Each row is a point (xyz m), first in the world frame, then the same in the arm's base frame.
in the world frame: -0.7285 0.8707 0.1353
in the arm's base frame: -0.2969 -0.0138 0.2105
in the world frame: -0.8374 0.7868 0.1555
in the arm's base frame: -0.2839 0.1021 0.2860
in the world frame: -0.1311 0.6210 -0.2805
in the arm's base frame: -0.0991 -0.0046 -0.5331
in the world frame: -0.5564 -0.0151 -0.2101
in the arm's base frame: -0.0490 0.7383 -0.3431
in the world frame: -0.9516 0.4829 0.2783
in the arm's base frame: -0.3727 0.4354 0.3249
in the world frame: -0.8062 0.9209 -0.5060
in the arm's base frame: 0.3371 -0.0873 0.0989
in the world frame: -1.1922 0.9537 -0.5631
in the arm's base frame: 0.5146 0.0019 0.4364
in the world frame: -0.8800 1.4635 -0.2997
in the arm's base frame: 0.1803 -0.5586 0.4082
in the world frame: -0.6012 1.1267 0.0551
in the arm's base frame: -0.2540 -0.3027 0.1572
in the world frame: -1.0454 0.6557 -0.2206
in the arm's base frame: 0.1349 0.2629 0.3122
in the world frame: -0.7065 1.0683 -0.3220
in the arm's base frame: 0.1353 -0.2438 0.1156
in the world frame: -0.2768 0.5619 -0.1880
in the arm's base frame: -0.1423 0.1056 -0.3942
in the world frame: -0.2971 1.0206 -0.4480
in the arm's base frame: 0.1236 -0.3412 -0.3041
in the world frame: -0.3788 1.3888 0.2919
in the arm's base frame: -0.5416 -0.6028 0.1187
